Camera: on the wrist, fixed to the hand. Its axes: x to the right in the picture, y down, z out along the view.
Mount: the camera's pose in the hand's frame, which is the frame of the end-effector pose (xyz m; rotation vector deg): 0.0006 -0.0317 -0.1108 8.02 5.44 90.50
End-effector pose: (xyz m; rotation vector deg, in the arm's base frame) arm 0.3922 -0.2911 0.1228 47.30 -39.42 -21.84
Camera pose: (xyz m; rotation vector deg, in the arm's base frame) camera 0.4675 -0.2515 0.0450 13.17 -61.20 64.63
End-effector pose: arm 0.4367 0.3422 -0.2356 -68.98 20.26 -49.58
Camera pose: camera 0.3516 0.2651 -0.2457 -25.25 61.82 25.09
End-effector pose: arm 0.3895 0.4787 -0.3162 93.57 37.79 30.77
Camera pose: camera 0.3115 0.5625 -0.3298 115.96 -41.66 96.62
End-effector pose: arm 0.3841 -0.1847 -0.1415 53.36 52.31 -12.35
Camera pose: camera 0.3033 -0.1187 -0.1904 88.12 2.37 64.52
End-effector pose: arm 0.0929 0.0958 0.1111 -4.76 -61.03 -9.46
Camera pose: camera 0.1833 0.0482 0.0578 -42.45 -38.02 75.01
